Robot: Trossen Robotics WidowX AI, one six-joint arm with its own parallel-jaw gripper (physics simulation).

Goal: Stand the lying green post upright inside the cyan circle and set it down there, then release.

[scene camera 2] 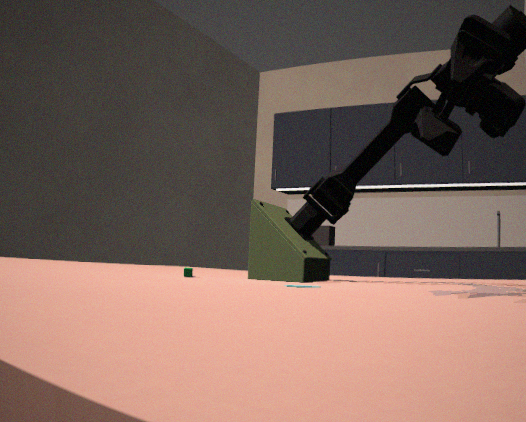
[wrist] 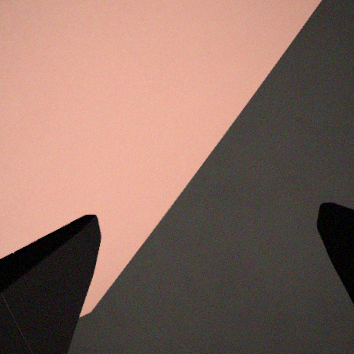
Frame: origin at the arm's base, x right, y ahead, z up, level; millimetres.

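Seen in the pictures: gripper, between the fingertips: point(scene camera 2: 439, 112) point(wrist: 210, 221); arm's base, origin of its link: point(scene camera 2: 298, 229).
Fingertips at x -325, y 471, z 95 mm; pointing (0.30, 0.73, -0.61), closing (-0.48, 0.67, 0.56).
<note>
Pixels of each thing's middle, then the offset from my fingertips to it. "spot": a spot on its surface instead. Level surfaces: height alone.
- green post, middle of its body: point(scene camera 2: 188, 272) dx +476, dy -276, dz -196 mm
- cyan circle, a spot on its surface: point(scene camera 2: 303, 286) spot: dx +218, dy -201, dz -203 mm
- pink table top, height of its surface: dz -204 mm
The green post point(scene camera 2: 188, 272) shows in the scene view as a small dark green block low on the table, left of the arm's base; its length cannot be made out from this angle. The cyan circle point(scene camera 2: 303, 286) is a thin flat sliver on the table just in front of the base. My gripper point(wrist: 210, 221) is open in the wrist view, with its two black fingers wide apart and no object between them. In the scene view the gripper end of the arm is high at the upper right, far above the post and circle. Neither post nor circle shows in the wrist view.
The green wedge-shaped base point(scene camera 2: 275, 250) carries the black arm and stands just behind the circle, right of the post. The pink table top point(scene camera 2: 240, 350) point(wrist: 110, 110) has a slanting edge across the wrist view, with dark grey beyond. Patchy grey shadows lie at the table's right.
</note>
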